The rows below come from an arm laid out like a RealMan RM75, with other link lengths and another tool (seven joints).
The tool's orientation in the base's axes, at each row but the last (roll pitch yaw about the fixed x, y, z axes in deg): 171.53 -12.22 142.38; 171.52 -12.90 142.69; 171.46 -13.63 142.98; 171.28 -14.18 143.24; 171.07 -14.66 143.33; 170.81 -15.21 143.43; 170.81 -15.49 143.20; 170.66 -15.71 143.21; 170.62 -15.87 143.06; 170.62 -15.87 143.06; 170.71 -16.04 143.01; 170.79 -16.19 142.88
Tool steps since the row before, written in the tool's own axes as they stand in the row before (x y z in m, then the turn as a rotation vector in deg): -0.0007 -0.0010 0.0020 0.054 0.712 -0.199; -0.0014 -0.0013 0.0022 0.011 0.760 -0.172; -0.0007 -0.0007 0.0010 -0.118 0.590 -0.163; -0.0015 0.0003 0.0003 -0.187 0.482 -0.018; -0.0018 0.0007 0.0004 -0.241 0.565 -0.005; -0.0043 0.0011 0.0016 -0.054 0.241 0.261; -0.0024 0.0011 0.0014 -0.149 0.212 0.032; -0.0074 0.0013 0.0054 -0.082 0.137 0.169; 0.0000 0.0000 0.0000 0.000 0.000 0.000; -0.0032 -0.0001 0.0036 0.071 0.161 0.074; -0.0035 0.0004 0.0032 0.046 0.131 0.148; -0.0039 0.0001 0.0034 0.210 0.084 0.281
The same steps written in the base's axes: -0.0002 -0.0007 -0.0022 0.421 0.528 0.306; 0.0001 -0.0013 -0.0026 0.482 0.546 0.278; 0.0000 -0.0007 -0.0012 0.475 0.342 0.214; 0.0013 -0.0006 -0.0006 0.447 0.258 0.042; 0.0018 -0.0004 -0.0007 0.539 0.294 0.029; 0.0038 -0.0012 -0.0025 0.162 0.228 -0.226; 0.0024 -0.0001 -0.0018 0.244 0.085 -0.038; 0.0059 -0.0017 -0.0069 0.129 0.106 -0.161; 0.0000 0.0000 0.0000 0.000 0.000 0.000; 0.0020 -0.0009 -0.0043 0.038 0.185 -0.026; 0.0026 -0.0008 -0.0039 0.029 0.170 -0.107; 0.0026 -0.0012 -0.0043 -0.142 0.268 -0.195
